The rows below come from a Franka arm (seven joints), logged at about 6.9 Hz.
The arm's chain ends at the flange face. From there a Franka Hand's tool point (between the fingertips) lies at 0.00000 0.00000 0.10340 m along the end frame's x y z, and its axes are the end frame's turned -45 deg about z.
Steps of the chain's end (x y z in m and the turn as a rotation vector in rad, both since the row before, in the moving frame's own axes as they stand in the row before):
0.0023 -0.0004 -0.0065 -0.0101 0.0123 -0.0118
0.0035 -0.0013 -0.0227 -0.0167 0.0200 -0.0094
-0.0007 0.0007 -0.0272 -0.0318 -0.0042 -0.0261
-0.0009 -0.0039 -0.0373 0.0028 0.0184 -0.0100
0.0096 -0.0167 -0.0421 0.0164 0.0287 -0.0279
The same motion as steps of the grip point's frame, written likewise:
0.0021 0.0030 -0.0065 -0.0158 0.0016 -0.0118
0.0036 0.0042 -0.0227 -0.0260 0.0023 -0.0094
-0.0036 0.0021 -0.0273 -0.0195 -0.0255 -0.0261
0.0037 -0.0023 -0.0373 -0.0110 0.0150 -0.0100
0.0219 -0.0042 -0.0422 -0.0087 0.0319 -0.0279

